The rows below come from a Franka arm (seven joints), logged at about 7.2 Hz.
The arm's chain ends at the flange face. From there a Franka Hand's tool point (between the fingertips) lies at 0.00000 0.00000 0.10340 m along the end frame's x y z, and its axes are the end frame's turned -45 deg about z.
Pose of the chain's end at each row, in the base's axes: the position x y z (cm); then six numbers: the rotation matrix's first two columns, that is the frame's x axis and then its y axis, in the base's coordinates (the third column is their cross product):
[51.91, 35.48, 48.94, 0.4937, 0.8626, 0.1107, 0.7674, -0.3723, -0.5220]
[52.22, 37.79, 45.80, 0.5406, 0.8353, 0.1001, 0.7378, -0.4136, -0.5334]
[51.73, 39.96, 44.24, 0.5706, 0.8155, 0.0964, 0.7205, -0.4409, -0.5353]
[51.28, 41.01, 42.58, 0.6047, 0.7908, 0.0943, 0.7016, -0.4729, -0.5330]
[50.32, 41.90, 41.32, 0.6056, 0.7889, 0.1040, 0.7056, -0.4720, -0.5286]
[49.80, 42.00, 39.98, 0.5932, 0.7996, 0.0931, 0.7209, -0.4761, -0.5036]
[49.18, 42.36, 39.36, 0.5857, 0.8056, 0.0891, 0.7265, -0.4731, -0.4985]
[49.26, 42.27, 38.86, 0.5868, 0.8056, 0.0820, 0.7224, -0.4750, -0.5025]
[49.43, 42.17, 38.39, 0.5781, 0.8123, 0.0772, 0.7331, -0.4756, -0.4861]
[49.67, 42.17, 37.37, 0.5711, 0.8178, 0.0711, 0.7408, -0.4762, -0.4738]
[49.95, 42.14, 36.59, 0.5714, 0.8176, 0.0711, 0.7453, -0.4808, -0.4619]
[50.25, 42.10, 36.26, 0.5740, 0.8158, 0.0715, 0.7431, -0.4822, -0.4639]
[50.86, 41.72, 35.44, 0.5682, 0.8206, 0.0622, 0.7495, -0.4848, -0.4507]
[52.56, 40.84, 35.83, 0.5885, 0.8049, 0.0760, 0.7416, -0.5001, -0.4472]
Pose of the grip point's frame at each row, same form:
[47.68, 39.02, 40.19, -0.1935, 0.8732, 0.4474, 0.8917, 0.3467, -0.2908]
[48.04, 41.54, 37.12, -0.1394, 0.8831, 0.4480, 0.9040, 0.2982, -0.3064]
[47.66, 43.84, 35.56, -0.1060, 0.8884, 0.4467, 0.9129, 0.2649, -0.3103]
[47.38, 45.03, 33.89, -0.0685, 0.8936, 0.4436, 0.9237, 0.2248, -0.3102]
[46.52, 45.97, 32.61, -0.0707, 0.8916, 0.4473, 0.9272, 0.2241, -0.3002]
[46.09, 45.78, 31.10, -0.0903, 0.9021, 0.4219, 0.9292, 0.2287, -0.2903]
[45.46, 46.05, 30.44, -0.0996, 0.9042, 0.4155, 0.9279, 0.2351, -0.2895]
[45.48, 45.93, 29.96, -0.0959, 0.9055, 0.4133, 0.9257, 0.2338, -0.2973]
[45.73, 45.66, 29.39, -0.1096, 0.9107, 0.3983, 0.9272, 0.2381, -0.2891]
[46.01, 45.51, 28.29, -0.1200, 0.9150, 0.3853, 0.9277, 0.2415, -0.2848]
[46.40, 45.42, 27.45, -0.1230, 0.9181, 0.3769, 0.9310, 0.2382, -0.2763]
[46.69, 45.40, 27.13, -0.1196, 0.9178, 0.3786, 0.9313, 0.2359, -0.2775]
[47.35, 44.85, 26.23, -0.1282, 0.9231, 0.3627, 0.9318, 0.2374, -0.2747]
[49.23, 44.14, 26.61, -0.1083, 0.9228, 0.3700, 0.9405, 0.2155, -0.2625]

